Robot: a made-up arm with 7 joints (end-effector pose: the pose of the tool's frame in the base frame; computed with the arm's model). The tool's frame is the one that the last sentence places. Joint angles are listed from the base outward.
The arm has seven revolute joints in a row. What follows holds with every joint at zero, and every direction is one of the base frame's. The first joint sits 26 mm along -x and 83.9 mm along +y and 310.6 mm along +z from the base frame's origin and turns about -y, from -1.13 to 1.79 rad. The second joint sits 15.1 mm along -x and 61.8 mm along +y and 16 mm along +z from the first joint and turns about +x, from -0.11 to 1.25 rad. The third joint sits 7.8 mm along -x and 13.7 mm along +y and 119.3 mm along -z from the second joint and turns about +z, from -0.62 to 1.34 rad. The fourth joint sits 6.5 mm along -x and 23.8 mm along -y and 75.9 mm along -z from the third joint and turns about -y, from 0.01 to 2.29 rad. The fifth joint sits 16.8 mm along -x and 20.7 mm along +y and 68.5 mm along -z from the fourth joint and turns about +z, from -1.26 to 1.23 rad. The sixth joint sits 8.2 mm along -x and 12.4 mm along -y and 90.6 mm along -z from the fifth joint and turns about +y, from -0.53 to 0.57 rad. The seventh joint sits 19.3 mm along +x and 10 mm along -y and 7.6 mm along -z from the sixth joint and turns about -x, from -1.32 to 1.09 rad. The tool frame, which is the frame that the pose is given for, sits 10.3 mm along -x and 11.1 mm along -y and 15 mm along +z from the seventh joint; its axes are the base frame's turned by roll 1.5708, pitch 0 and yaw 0 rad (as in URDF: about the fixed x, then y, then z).
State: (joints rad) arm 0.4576 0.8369 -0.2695 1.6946 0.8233 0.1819 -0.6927
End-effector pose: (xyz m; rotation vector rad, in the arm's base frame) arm 0.1393 0.2280 0.2417 1.4522 -1.1241 1.6516
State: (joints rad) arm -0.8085 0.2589 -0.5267 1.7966 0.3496 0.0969 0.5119
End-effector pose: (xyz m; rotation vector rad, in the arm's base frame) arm -0.0877 0.1124 0.1335 0.4262 -0.6513 0.2615
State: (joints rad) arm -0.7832 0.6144 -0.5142 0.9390 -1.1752 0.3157 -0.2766
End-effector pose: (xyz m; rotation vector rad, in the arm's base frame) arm -0.1904 0.2967 0.0783 1.4336 -1.6405 -1.5701
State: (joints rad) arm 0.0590 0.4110 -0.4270 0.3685 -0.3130 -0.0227 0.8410
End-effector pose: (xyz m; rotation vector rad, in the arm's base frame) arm -0.0157 0.2671 0.0072 1.0646 -0.5858 -0.6634
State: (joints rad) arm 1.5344 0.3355 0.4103 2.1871 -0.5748 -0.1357 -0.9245
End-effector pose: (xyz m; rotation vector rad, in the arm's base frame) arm 0.0732 0.2248 0.4372 0.3348 0.1776 -1.9221
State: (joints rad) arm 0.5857 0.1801 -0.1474 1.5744 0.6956 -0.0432 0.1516
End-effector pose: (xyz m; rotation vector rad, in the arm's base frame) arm 0.1683 0.1467 0.2257 0.2618 -1.4362 1.4434
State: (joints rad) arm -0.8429 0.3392 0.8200 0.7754 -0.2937 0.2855 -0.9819
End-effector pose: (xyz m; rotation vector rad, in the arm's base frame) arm -0.1930 0.3065 0.0688 -2.8872 -0.3564 0.3584
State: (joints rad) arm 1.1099 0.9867 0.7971 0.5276 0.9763 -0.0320 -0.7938
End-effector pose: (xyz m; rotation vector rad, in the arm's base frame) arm 0.1020 0.4530 0.3128 0.3509 0.7555 2.8275
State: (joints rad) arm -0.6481 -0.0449 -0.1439 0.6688 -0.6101 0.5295 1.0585
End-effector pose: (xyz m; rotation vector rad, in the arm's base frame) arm -0.1781 0.1166 0.0323 0.5555 0.2560 -0.8079
